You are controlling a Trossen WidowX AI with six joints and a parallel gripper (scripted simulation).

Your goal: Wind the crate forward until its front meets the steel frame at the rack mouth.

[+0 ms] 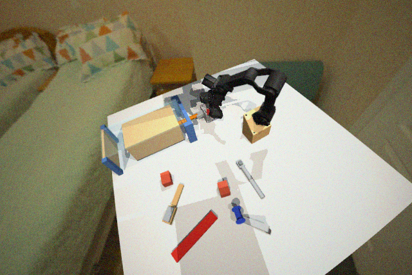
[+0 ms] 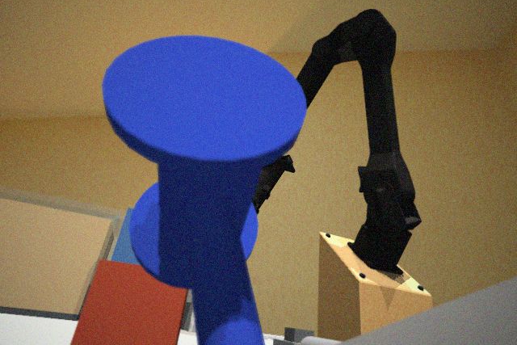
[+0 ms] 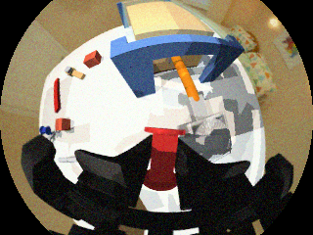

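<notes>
My gripper tip is now 3 cm to the left of the grey crank arm, 3 cm past it and 3 cm above it. Also, from my gripper tip: grey winch 10 cm to the right, 10 cm below, 6 cm behind; winch drum 10 cm below, 9 cm to the right, 4 cm behind; red grip 1 cm to the left, 1 cm behind.
</notes>
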